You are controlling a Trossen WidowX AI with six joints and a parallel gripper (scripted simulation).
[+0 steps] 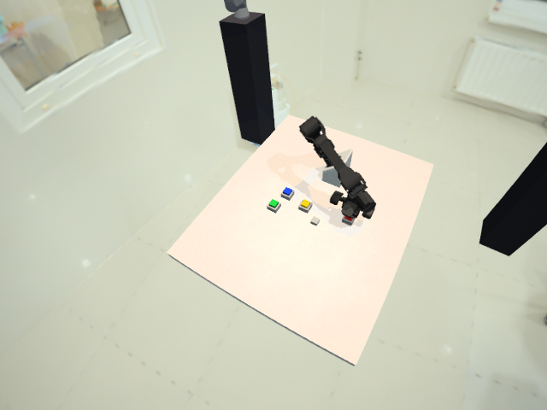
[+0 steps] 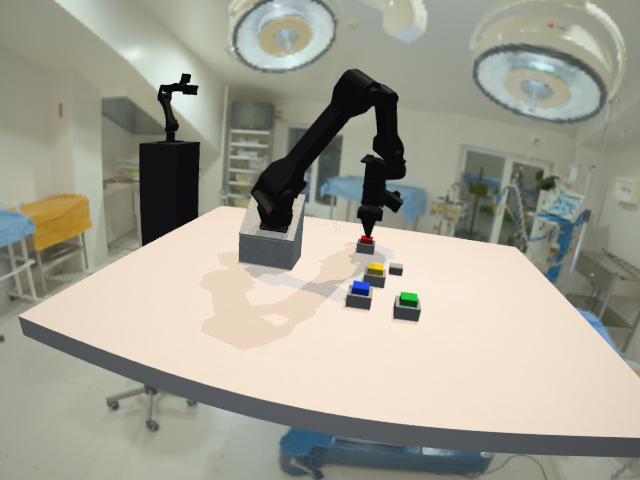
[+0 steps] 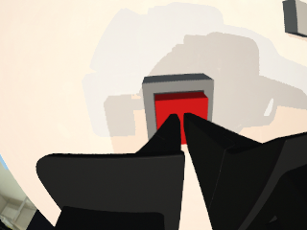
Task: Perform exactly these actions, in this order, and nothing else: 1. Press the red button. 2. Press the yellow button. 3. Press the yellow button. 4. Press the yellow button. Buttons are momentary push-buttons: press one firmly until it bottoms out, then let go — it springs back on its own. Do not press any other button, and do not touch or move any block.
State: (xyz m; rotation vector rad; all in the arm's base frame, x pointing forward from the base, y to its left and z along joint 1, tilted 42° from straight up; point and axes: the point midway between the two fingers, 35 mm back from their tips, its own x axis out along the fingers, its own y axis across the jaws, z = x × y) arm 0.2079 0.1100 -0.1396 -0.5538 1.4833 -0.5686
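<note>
The red button is 10 mm below my gripper tip. From my gripper tip the other things lie so: yellow button: 30 mm ahead, 200 mm to the right, 10 mm below; then small grey block: 80 mm ahead, 130 mm to the right, 30 mm below; then blue button: 310 mm to the right, 10 mm below.
</note>
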